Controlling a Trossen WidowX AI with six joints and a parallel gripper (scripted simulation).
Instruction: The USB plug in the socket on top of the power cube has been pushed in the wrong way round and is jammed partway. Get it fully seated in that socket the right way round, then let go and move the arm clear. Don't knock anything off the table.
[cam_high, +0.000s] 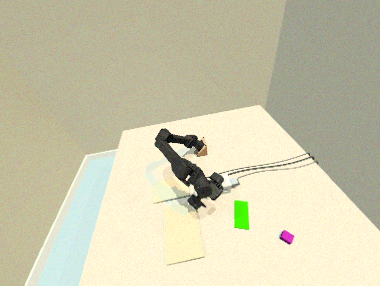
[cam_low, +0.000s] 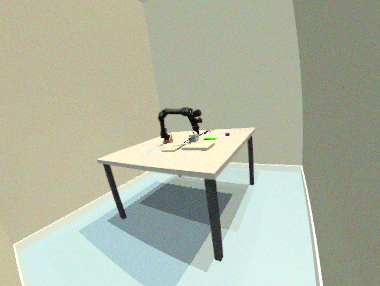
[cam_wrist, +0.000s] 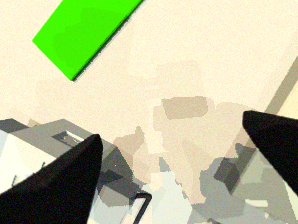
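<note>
My gripper tip is now 100 mm past the dark USB plug and 90 mm to the right of it. From my gripper tip the other things lie so: green flat block (70 mm ahead, 120 mm to the left, 90 mm below); USB socket (100 mm behind, 90 mm to the left, 30 mm below); magenta block (230 mm ahead, 250 mm to the left, 80 mm below).
</note>
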